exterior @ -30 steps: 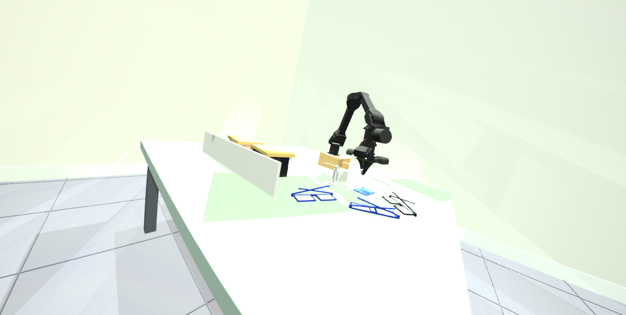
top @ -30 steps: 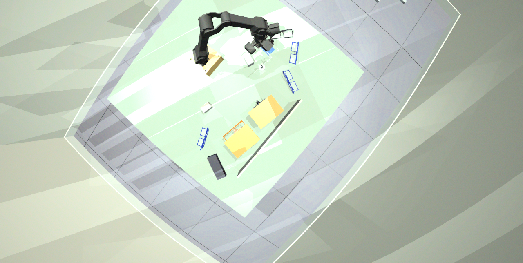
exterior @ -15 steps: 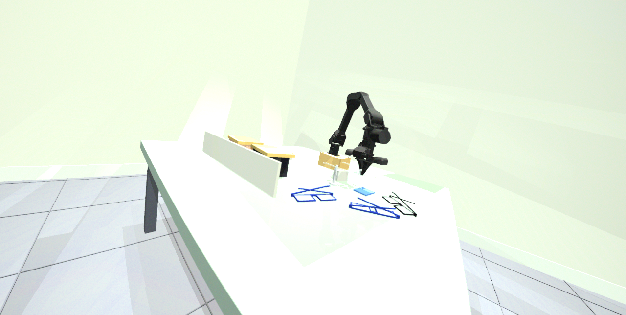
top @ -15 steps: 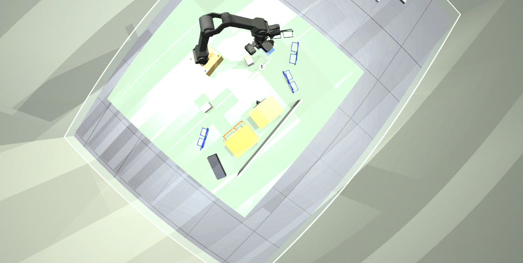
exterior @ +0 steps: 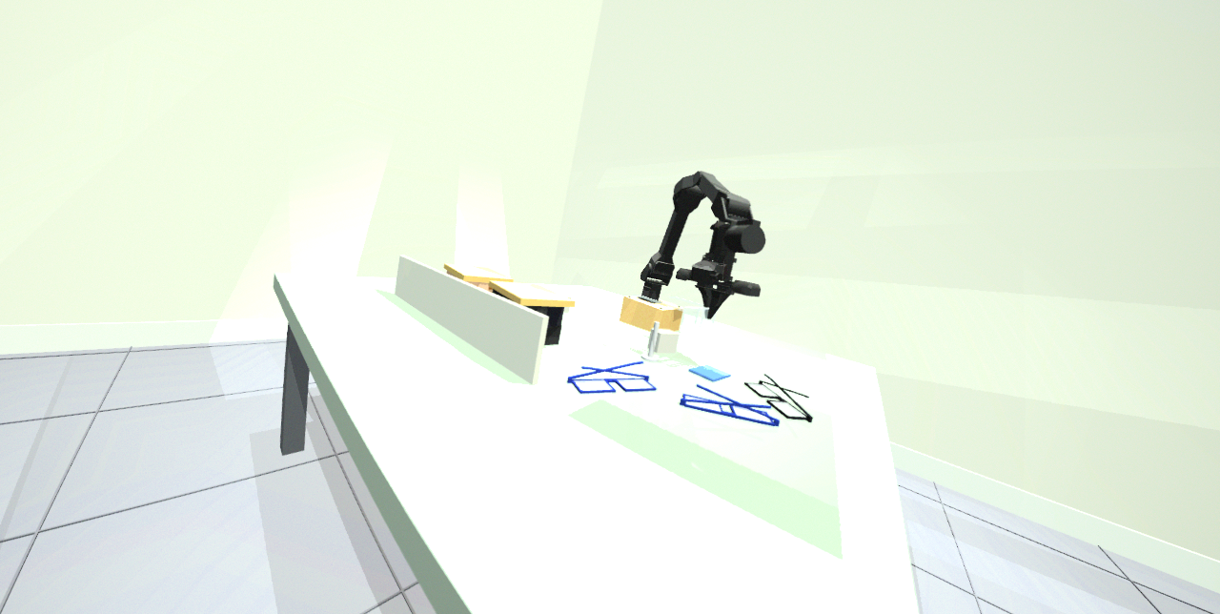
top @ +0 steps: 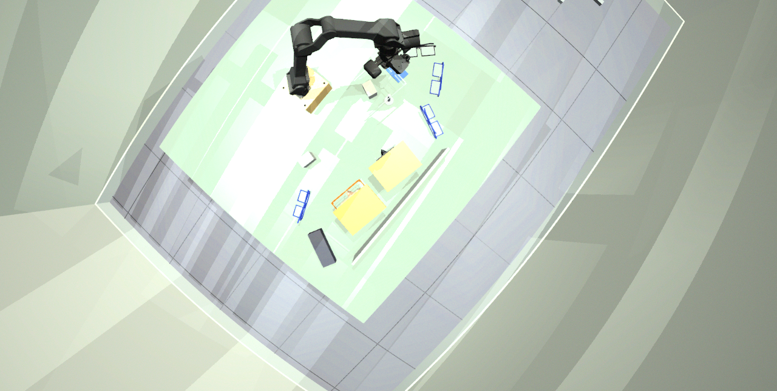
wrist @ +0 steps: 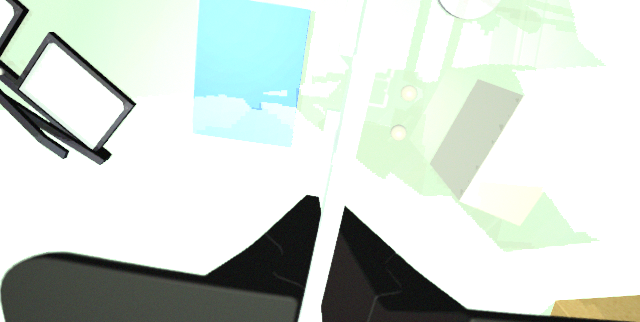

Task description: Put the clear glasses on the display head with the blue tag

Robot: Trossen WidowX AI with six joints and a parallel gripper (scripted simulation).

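Right now the small post is 9 cm below my gripper tip, 8 cm to the right of it and 8 cm ahead of it. From my gripper tip the other things lie so: long panel: 40 cm to the right, 39 cm ahead, 6 cm below; then black display head: 28 cm to the right, 25 cm ahead, 6 cm below; then blue tag: 11 cm below, 4 cm to the left, 2 cm ahead.
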